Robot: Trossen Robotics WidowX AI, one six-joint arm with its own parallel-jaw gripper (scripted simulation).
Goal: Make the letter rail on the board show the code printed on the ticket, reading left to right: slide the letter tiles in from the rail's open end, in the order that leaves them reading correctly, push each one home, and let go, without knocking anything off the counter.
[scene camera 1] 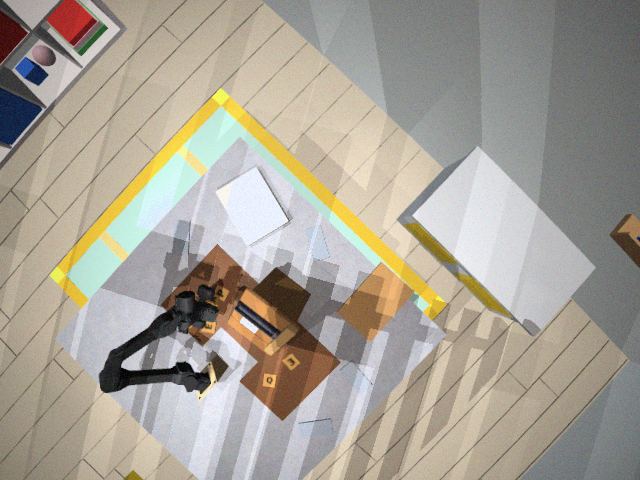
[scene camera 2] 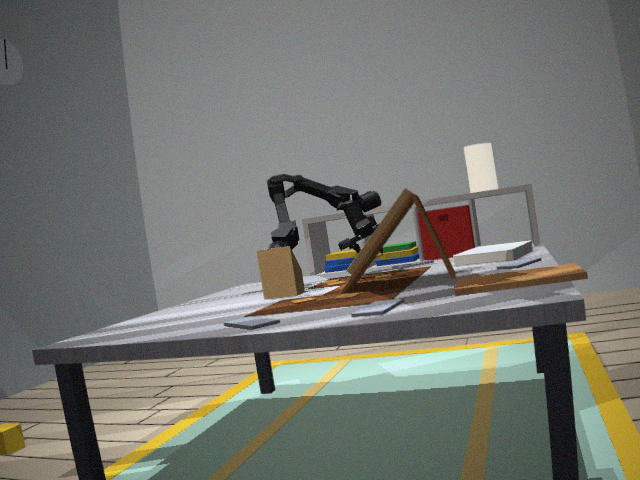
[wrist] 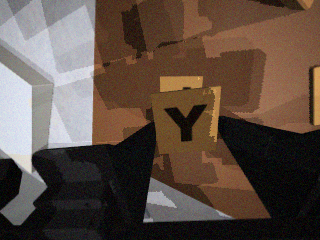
Labels:
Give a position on a white flat box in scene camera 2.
At 502, 252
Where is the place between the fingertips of my gripper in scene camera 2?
374, 258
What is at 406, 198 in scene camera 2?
A sloped wooden board.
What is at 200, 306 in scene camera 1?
My gripper.

